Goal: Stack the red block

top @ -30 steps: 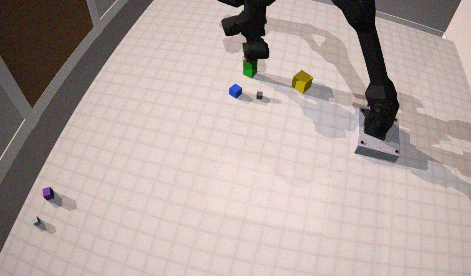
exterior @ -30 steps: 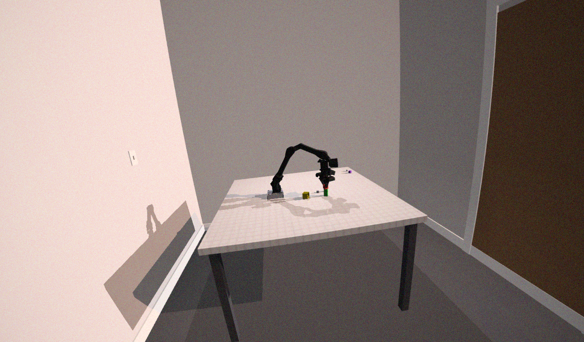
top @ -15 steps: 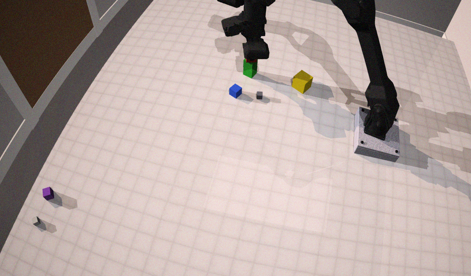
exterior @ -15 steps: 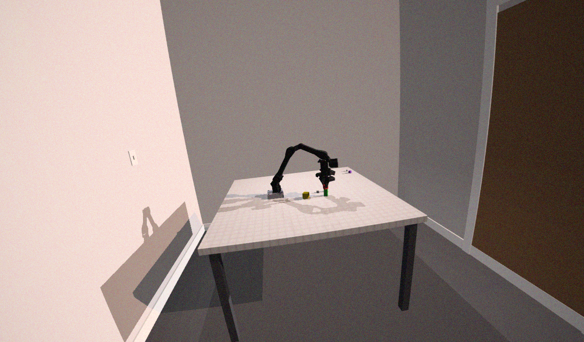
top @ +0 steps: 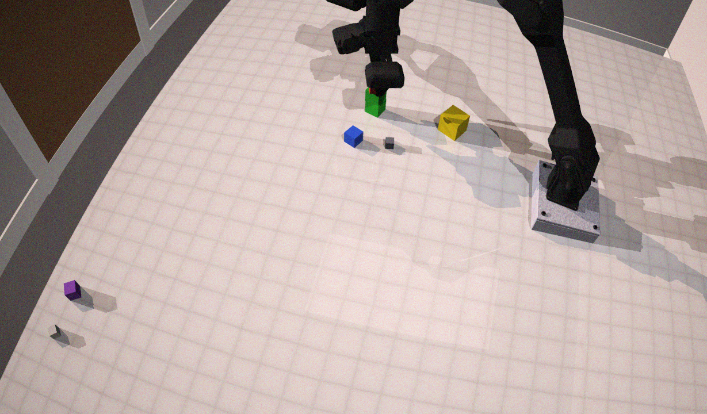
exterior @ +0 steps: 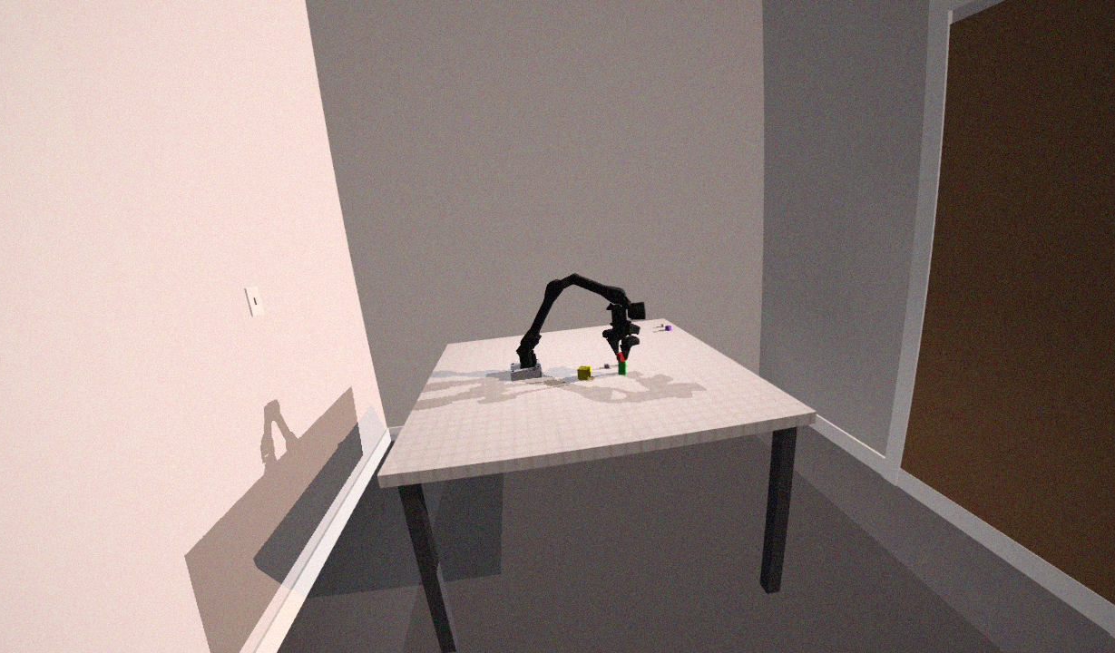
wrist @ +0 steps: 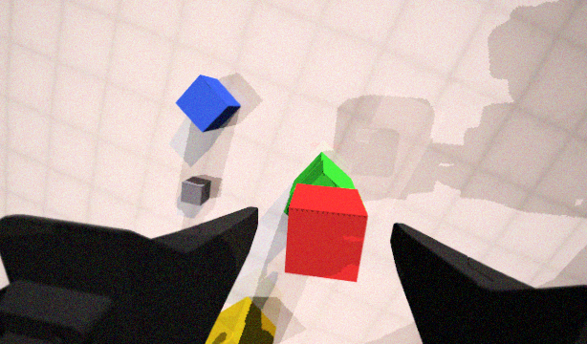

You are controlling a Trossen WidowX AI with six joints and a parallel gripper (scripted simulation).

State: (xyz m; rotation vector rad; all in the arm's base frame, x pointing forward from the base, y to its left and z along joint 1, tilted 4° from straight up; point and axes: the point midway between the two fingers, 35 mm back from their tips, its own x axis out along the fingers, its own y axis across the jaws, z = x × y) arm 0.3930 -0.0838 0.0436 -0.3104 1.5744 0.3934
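Now: the red block right at my gripper tip. From my gripper tip the other things lie so: blue block: 90 mm to the left, 60 mm below, 10 mm ahead; yellow block: 160 mm behind, 50 mm below, 10 mm to the right; small dark cube: 80 mm to the left, 60 mm below, 60 mm behind.
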